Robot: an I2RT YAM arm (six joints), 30 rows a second.
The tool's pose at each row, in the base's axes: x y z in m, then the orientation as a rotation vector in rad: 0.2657, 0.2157, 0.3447, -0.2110, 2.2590, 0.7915; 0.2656, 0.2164, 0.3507, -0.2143, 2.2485, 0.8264; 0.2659, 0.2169, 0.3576, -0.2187, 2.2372, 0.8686; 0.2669, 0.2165, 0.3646, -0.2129, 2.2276, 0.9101; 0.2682, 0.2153, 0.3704, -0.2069, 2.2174, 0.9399; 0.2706, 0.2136, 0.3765, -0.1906, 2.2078, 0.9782; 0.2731, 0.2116, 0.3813, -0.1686, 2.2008, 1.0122; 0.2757, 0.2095, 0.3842, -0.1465, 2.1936, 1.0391; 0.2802, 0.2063, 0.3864, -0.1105, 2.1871, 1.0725; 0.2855, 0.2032, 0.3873, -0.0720, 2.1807, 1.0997; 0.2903, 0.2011, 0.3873, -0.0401, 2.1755, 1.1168
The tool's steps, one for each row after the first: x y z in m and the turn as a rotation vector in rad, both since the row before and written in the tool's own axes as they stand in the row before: -0.0040, 0.0035, -0.0029, -0.0273, -0.0029, 0.0074; -0.0049, 0.0037, -0.0032, -0.0329, -0.0016, 0.0092; -0.0055, 0.0030, -0.0033, -0.0291, -0.0029, 0.0163; -0.0050, 0.0018, -0.0030, -0.0211, -0.0053, 0.0119; -0.0060, 0.0013, -0.0028, -0.0239, -0.0062, 0.0221; -0.0053, 0.0005, -0.0023, -0.0188, -0.0063, 0.0251; -0.0042, -0.0006, -0.0014, -0.0140, -0.0077, 0.0224; -0.0054, -0.0024, -0.0008, -0.0144, -0.0099, 0.0342; -0.0052, -0.0033, 0.0003, -0.0096, -0.0116, 0.0335; -0.0042, -0.0030, 0.0011, -0.0044, -0.0105, 0.0257
